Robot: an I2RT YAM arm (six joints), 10 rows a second.
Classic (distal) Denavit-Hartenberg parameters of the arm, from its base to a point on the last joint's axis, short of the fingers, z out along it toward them. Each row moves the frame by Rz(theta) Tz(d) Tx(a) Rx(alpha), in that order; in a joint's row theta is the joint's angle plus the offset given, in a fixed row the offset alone. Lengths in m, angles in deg.
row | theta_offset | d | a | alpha
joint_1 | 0 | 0.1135 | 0.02 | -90
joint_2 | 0 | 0 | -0.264 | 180
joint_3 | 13.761 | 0 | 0.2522 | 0
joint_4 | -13.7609 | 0 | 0.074 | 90
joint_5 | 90 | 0 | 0 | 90
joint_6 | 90 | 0.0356 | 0 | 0
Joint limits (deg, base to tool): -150..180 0..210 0..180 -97..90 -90..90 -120..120
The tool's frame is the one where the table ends.
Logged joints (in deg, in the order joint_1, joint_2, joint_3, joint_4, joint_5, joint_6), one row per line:
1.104 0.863 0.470 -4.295 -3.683 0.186
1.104 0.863 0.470 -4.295 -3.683 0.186
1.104 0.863 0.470 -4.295 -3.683 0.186
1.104 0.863 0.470 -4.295 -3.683 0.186
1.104 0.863 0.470 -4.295 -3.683 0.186
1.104 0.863 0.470 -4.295 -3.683 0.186
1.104 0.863 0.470 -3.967 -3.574 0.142
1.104 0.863 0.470 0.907 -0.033 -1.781
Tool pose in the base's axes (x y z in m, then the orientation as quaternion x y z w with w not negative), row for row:
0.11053 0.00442 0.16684 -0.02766 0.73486 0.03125 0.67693
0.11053 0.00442 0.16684 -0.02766 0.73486 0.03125 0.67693
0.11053 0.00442 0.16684 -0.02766 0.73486 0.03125 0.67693
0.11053 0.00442 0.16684 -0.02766 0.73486 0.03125 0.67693
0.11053 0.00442 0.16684 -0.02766 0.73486 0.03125 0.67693
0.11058 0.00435 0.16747 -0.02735 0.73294 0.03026 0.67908
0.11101 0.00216 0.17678 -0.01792 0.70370 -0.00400 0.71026
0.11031 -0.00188 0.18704 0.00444 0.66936 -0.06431 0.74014
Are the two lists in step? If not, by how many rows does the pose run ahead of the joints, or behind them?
The pose runs 1 row ahead of the joints: the pose in row i belongs to the joints in row i + 1.
